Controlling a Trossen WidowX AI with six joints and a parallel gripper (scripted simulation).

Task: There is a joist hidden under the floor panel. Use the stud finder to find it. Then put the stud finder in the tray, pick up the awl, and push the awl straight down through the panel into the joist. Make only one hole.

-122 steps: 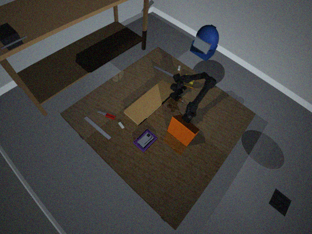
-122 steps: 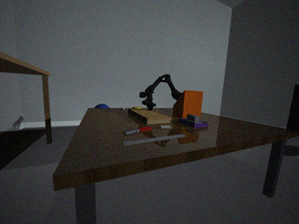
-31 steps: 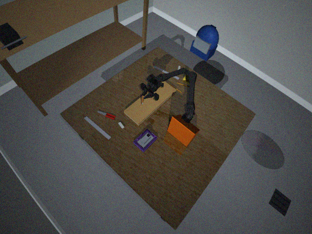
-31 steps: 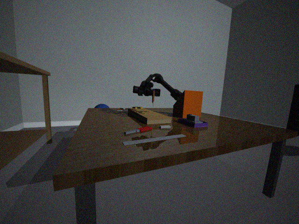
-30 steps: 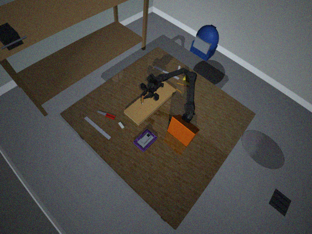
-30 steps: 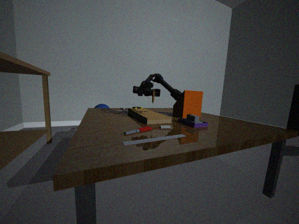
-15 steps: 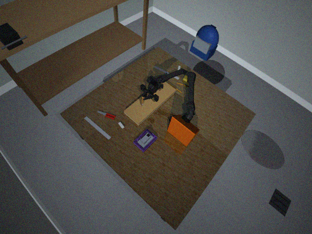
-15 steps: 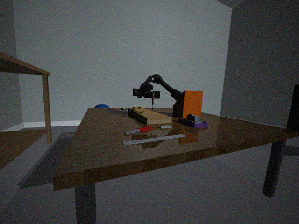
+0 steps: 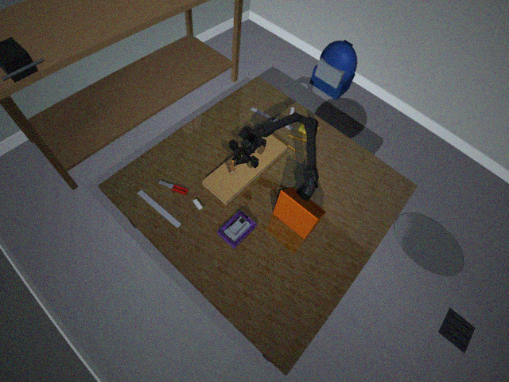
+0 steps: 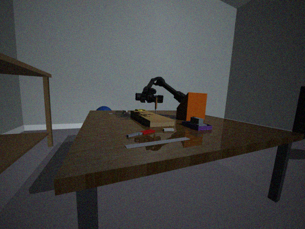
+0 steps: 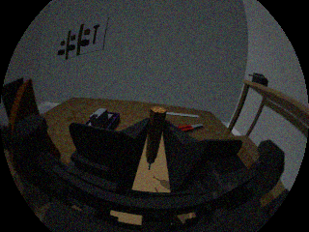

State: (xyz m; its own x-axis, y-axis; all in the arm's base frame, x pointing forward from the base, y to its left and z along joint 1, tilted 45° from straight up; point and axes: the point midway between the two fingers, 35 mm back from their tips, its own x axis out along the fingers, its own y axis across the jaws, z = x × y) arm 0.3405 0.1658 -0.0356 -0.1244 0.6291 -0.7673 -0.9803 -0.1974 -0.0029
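The awl is 50 mm below my gripper tip. The rest, counted from my gripper tip: stud finder: 240 mm behind, 140 mm to the left, 120 mm below; then yellow block: 630 mm to the right, 150 mm below, 10 mm ahead; then purple tray: 240 mm behind, 150 mm to the left, 150 mm below.
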